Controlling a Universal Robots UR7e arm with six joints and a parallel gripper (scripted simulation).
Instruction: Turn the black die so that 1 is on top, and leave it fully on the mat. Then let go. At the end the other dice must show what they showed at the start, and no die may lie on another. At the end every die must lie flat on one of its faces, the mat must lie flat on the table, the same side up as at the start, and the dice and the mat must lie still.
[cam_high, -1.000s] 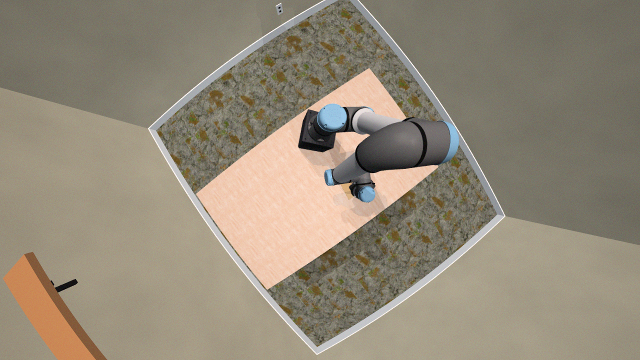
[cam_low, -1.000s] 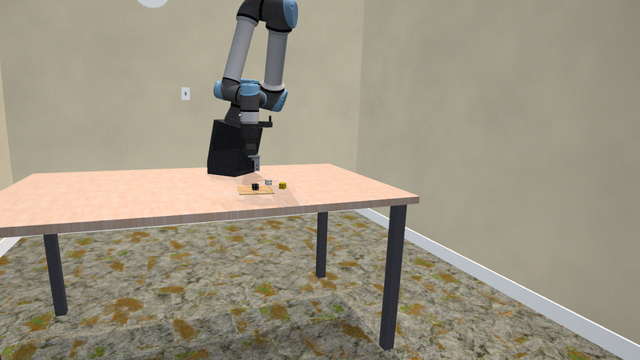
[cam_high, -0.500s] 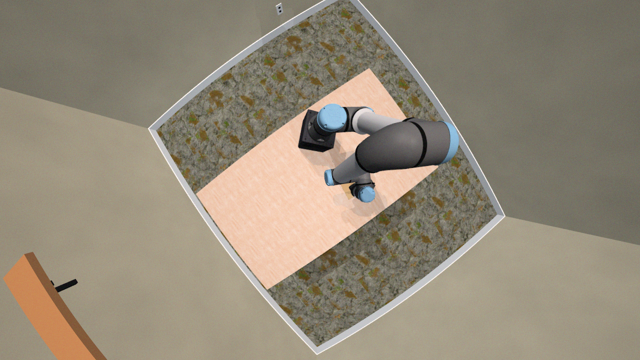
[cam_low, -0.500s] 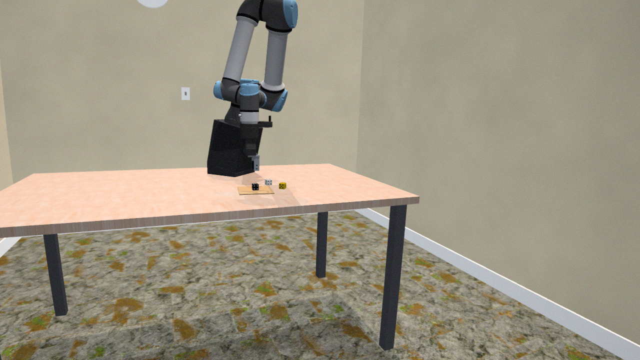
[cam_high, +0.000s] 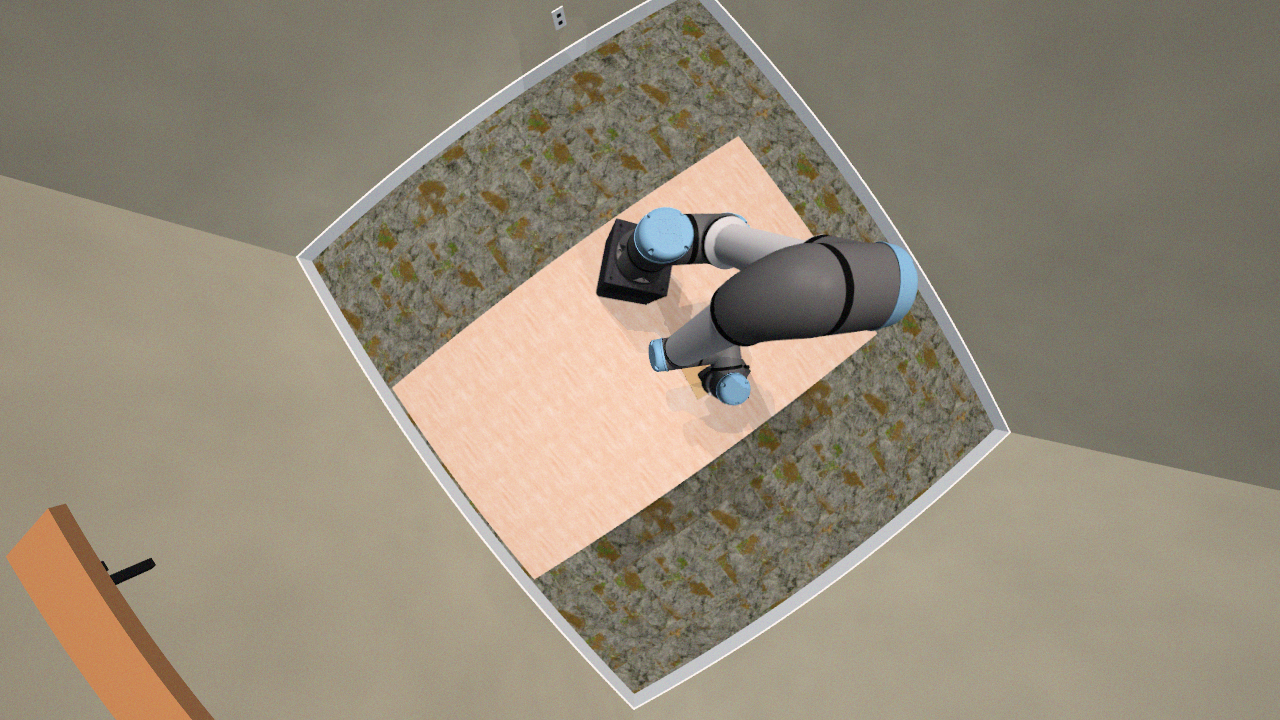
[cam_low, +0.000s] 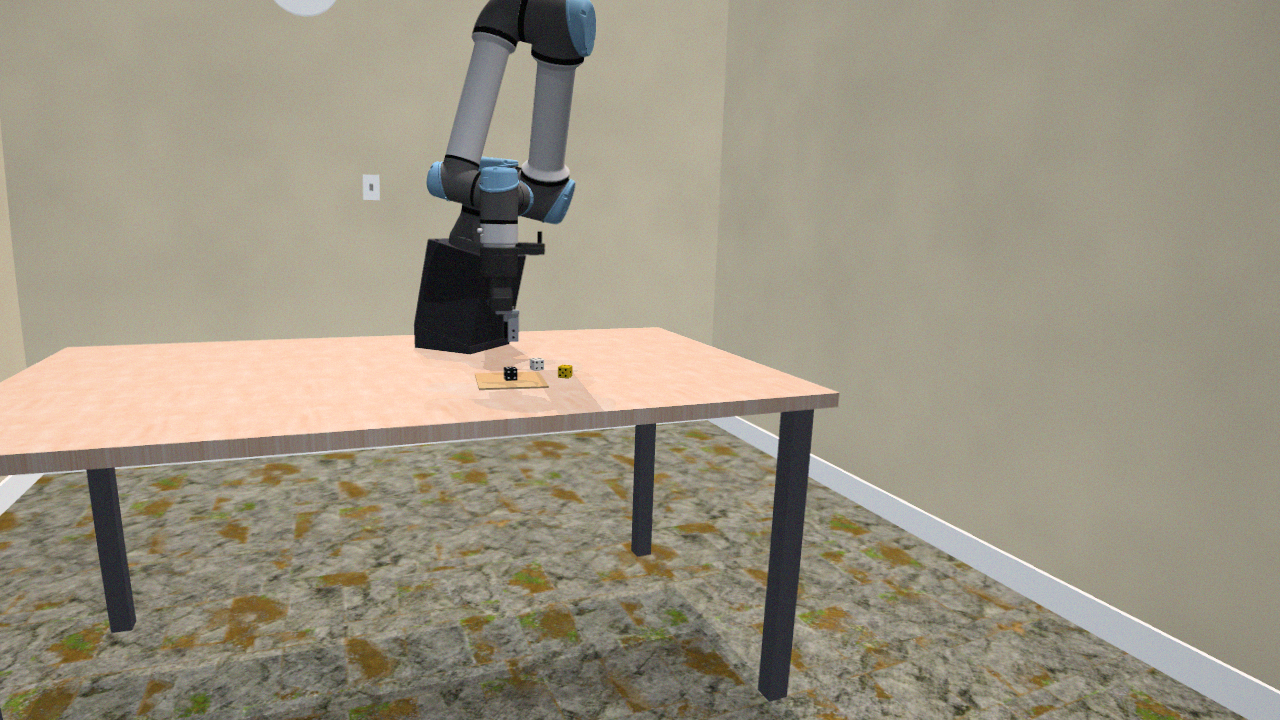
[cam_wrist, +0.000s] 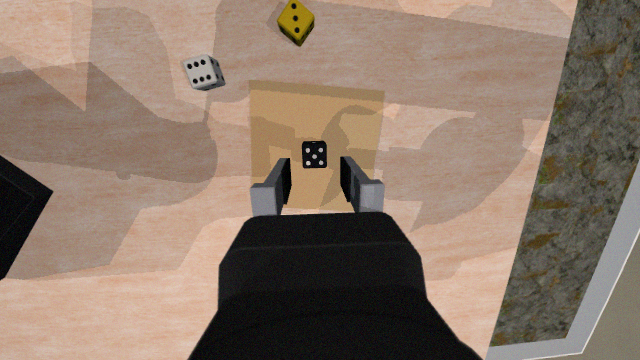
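The black die lies 90 mm below my hand. The rest, counted from my hand: tan mat (100 mm below); then white die (100 mm behind, 90 mm to the left, 90 mm below); then yellow die (120 mm to the left, 90 mm below).
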